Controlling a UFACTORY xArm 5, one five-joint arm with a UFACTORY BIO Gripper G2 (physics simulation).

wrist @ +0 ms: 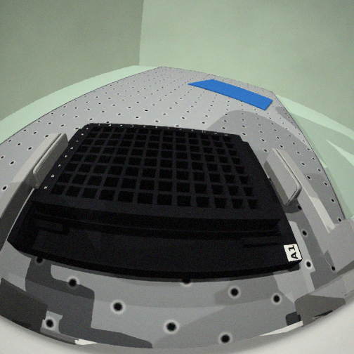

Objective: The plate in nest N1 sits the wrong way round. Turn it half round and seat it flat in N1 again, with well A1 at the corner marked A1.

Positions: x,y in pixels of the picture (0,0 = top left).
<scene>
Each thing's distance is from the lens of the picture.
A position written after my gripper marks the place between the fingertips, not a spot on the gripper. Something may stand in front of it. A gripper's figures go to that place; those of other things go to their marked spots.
my gripper (pixel 170 146): 13 cm
black well plate (pixel 165 181): 9 cm
black nest (pixel 112 252): 9 cm
</scene>
